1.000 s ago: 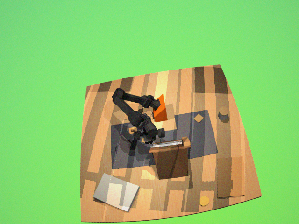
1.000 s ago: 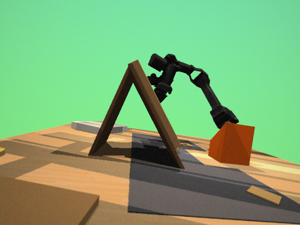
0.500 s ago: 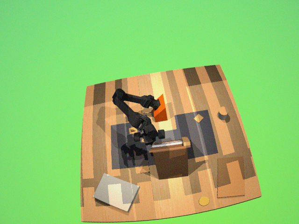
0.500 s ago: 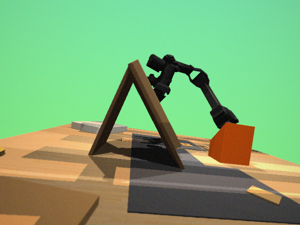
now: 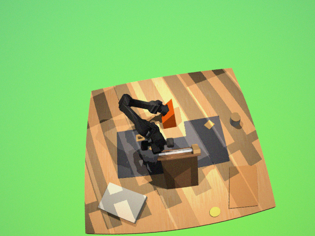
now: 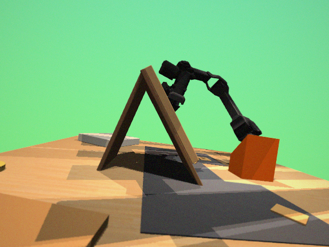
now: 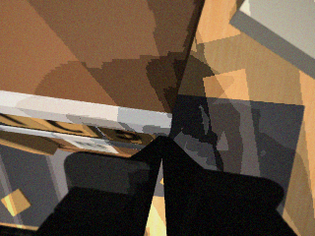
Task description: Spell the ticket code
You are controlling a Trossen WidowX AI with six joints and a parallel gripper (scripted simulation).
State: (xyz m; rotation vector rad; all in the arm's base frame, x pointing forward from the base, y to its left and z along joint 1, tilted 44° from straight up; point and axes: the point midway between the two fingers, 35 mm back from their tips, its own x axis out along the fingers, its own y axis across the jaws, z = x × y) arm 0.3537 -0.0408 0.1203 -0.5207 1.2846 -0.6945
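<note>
Right now my gripper tip is 120 mm to the right of the white ticket, 80 mm above it and 30 mm past it. The rest, counted from my gripper tip: dark mat 170 mm below, 150 mm behind, 90 mm to the left; flat tan slab 470 mm to the left, 340 mm ahead, 160 mm below.
</note>
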